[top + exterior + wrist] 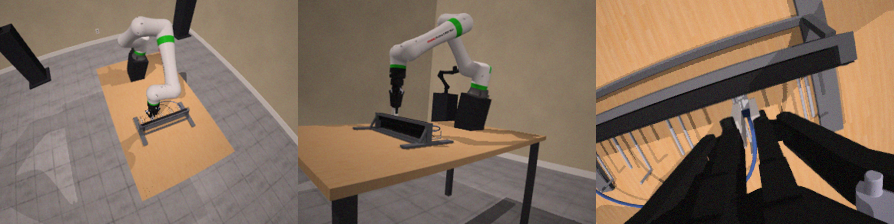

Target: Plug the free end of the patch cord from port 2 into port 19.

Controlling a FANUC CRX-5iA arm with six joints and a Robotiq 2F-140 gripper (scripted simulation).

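My gripper is now 30 mm above the plug and 10 mm short of it.
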